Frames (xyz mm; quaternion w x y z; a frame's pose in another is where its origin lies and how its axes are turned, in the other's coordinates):
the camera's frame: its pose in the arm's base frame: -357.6 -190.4 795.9 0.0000 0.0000 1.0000 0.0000
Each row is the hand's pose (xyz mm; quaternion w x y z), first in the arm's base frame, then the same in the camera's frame.
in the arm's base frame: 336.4 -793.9 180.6 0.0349 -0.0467 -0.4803 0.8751
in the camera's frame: -694.0 -603.5 615.3 0.4803 0.8751 0.0349 0.0467
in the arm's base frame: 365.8 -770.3 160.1 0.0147 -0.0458 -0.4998 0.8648
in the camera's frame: -723.4 -579.9 635.8 0.4998 0.8648 0.0147 0.0458
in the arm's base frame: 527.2 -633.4 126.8 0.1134 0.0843 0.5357 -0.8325
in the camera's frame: -884.8 -443.0 669.1 0.5357 0.8325 -0.1134 0.0843
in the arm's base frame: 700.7 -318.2 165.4 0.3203 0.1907 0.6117 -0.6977
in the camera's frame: -1058.3 -127.8 630.5 0.6117 0.6977 -0.3203 0.1907
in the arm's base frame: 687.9 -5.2 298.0 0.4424 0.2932 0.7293 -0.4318
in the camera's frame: -1045.5 185.2 497.9 0.7293 0.4318 -0.4424 0.2932
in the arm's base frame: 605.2 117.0 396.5 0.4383 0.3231 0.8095 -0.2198
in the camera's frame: -962.8 307.4 399.4 0.8095 0.2198 -0.4383 0.3231
